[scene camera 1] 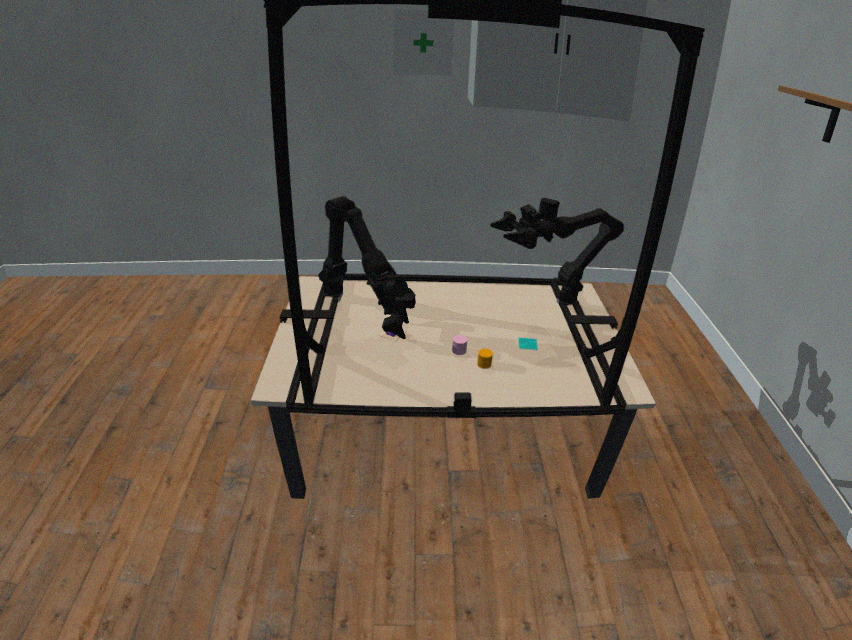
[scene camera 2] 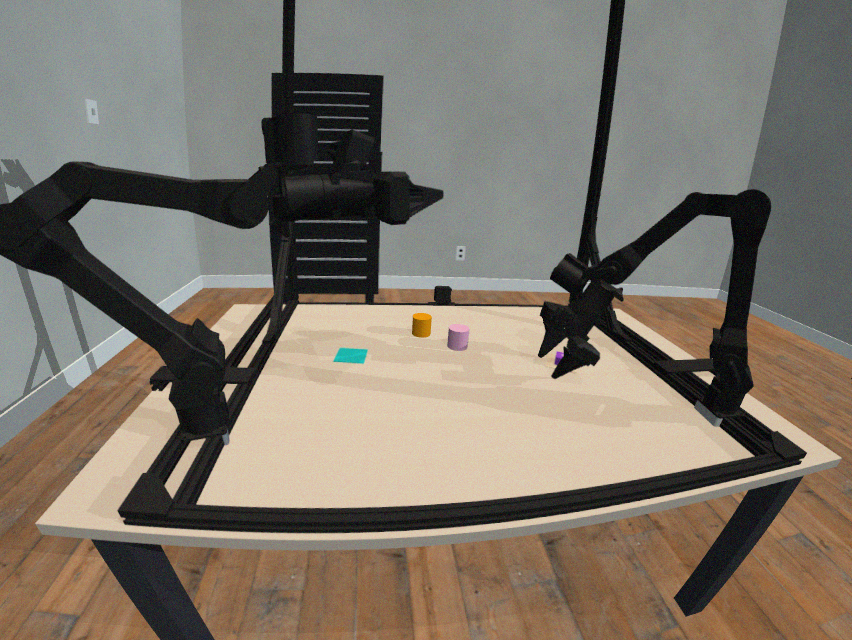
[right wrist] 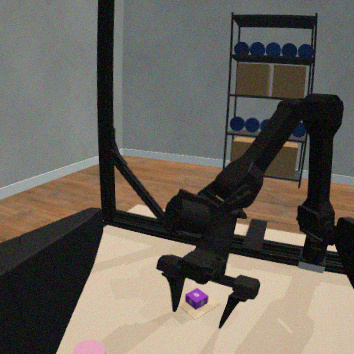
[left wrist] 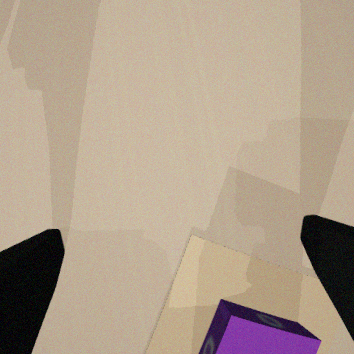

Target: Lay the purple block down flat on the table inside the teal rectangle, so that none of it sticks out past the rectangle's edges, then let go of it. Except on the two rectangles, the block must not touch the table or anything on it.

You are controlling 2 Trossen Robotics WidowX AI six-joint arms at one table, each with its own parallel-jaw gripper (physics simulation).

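Where they show: left gripper, between the fingertips: (scene camera 1: 406,330) (scene camera 2: 545,366) (right wrist: 196,319) (left wrist: 183,235); right gripper, between the fingertips: (scene camera 1: 496,230) (scene camera 2: 427,192) (right wrist: 222,225); left arm's base, origin of its link: (scene camera 1: 333,292) (scene camera 2: 719,407) (right wrist: 312,257); right arm's base, origin of its link: (scene camera 1: 568,300) (scene camera 2: 204,424).
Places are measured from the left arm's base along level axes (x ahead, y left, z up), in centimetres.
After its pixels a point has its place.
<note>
The purple block (scene camera 1: 390,334) @[x 25.2, y -22.5, z -1.3 cm] (scene camera 2: 558,358) @[x 27.1, y -19.9, z -0.2 cm] (left wrist: 270,335) @[x 26.9, y -21.3, z 0.0 cm] (right wrist: 196,298) @[x 26.6, y -20.5, z 0.0 cm] rests on the pale yellow rectangle (left wrist: 182,285) @[x 28.2, y -18.8, z -1.8 cm] (right wrist: 212,304) @[x 24.8, y -17.7, z -1.8 cm]. My left gripper (scene camera 1: 394,334) @[x 30.0, y -18.9, z -1.8 cm] (scene camera 2: 547,365) @[x 30.0, y -18.9, z -1.8 cm] (left wrist: 183,235) @[x 30.0, y -18.9, z -1.8 cm] (right wrist: 196,319) @[x 30.0, y -18.9, z -1.8 cm] is open and empty, pointing down low beside the block. In the left wrist view the block lies at the bottom edge, partly cut off, nearer the right-hand finger. The teal rectangle (scene camera 1: 528,343) @[x 71.5, y -21.3, z -1.8 cm] (scene camera 2: 350,356) @[x 71.4, y -20.8, z -1.8 cm] lies bare on the table, at the right in scene camera 1. My right gripper (scene camera 1: 499,230) @[x 57.8, y -8.1, z 32.5 cm] (scene camera 2: 440,194) @[x 57.8, y -8.1, z 32.5 cm] is open and empty, high above the table.
A pink cylinder (scene camera 1: 459,345) @[x 48.2, y -30.2, z 1.9 cm] (scene camera 2: 458,337) @[x 48.5, y -25.6, z 1.3 cm] (right wrist: 90,348) @[x 47.7, y -28.0, z 2.7 cm] and an orange cylinder (scene camera 1: 484,358) @[x 56.0, y -36.3, z 2.0 cm] (scene camera 2: 421,325) @[x 56.5, y -31.9, z 1.2 cm] stand on the table between the two rectangles. A black frame (scene camera 1: 385,411) (scene camera 2: 385,518) runs round the table, with tall posts.
</note>
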